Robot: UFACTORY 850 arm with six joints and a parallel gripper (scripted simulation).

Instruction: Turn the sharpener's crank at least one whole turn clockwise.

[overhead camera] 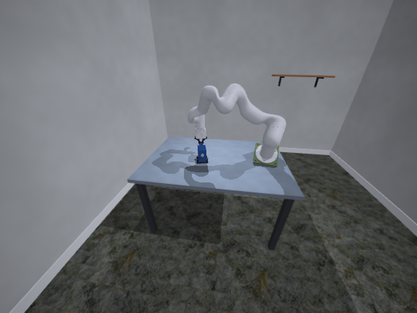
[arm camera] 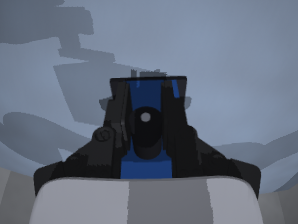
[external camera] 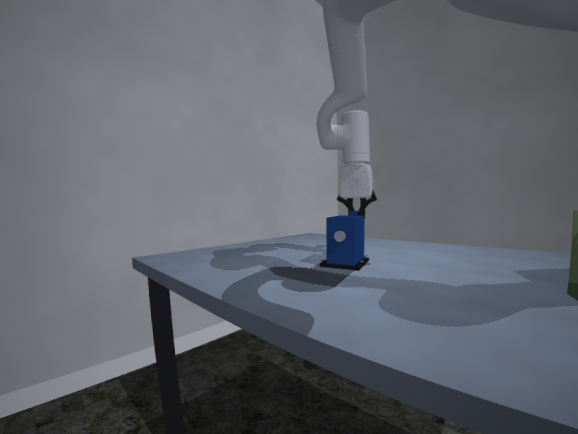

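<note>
My hand is 20 mm to the right of the knob.
</note>
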